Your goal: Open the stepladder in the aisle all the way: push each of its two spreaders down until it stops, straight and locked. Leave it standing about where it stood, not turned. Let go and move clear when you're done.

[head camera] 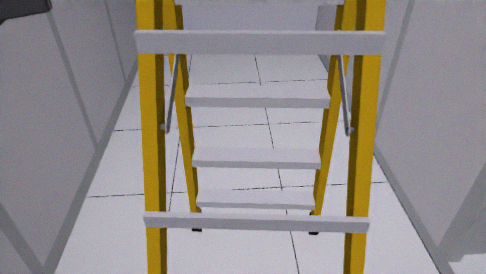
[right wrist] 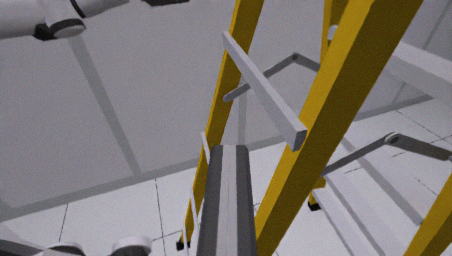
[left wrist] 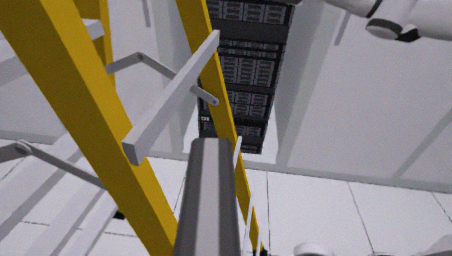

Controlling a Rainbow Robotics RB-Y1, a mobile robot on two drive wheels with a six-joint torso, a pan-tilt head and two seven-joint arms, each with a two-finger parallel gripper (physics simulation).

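Frame: origin at the robot's base, x ahead, y left, z up, level; centimetres.
Where they show: left gripper, fingertip midpoint: (head camera: 47, 0) (left wrist: 211, 151); right gripper, fingertip midpoint: (right wrist: 229, 157).
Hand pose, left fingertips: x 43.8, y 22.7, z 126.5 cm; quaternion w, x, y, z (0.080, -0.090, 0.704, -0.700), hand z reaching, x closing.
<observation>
After its pixels a point has its place.
The yellow stepladder (head camera: 151, 175) {x 48.1, y 18.1, z 97.0 cm} (left wrist: 75, 65) {x 55.6, y 17.1, z 126.6 cm} (right wrist: 325, 100) {x 55.1, y -16.1, z 123.0 cm} stands upright in the aisle, with pale crossbars and steps. Both spreaders are bent, with their middle hinges raised. One spreader (head camera: 172, 95) {x 57.8, y 15.2, z 106.8 cm} (left wrist: 159, 66) {x 65.7, y -13.8, z 111.1 cm} (right wrist: 357, 154) {x 65.3, y -14.1, z 110.6 cm} is at the left in the head view; the other spreader (head camera: 343, 95) {x 58.3, y -13.9, z 107.1 cm} (left wrist: 60, 164) {x 65.6, y 15.6, z 110.8 cm} (right wrist: 281, 65) {x 66.4, y 15.3, z 111.2 cm} is at the right. The head view's near crossbar covers their upper parts. My left gripper (left wrist: 211, 151) {x 43.8, y 22.7, z 126.5 cm} is shut and empty, in front of the ladder's near frame in its wrist view. My right gripper (right wrist: 229, 157) {x 43.9, y -23.5, z 126.3 cm} is shut and empty, also in front of that frame. Neither shows contact with a spreader.
Pale cabinet walls (head camera: 45, 115) {x 125.0, y 91.7, z 55.4 cm} (head camera: 440, 100) {x 132.7, y -74.2, z 61.6 cm} (left wrist: 370, 100) {x -17.2, y -90.6, z 69.9 cm} (right wrist: 100, 110) {x -4.1, y 77.6, z 67.3 cm} line both sides of the aisle. A dark server rack (left wrist: 250, 30) {x 53.7, y -92.4, z 97.9 cm} stands beyond the ladder in the left wrist view. Robot arm parts (left wrist: 415, 17) {x 10.4, y -35.3, z 122.4 cm} (right wrist: 60, 17) {x 15.1, y 35.8, z 121.7 cm} show at the wrist views' upper corners.
</observation>
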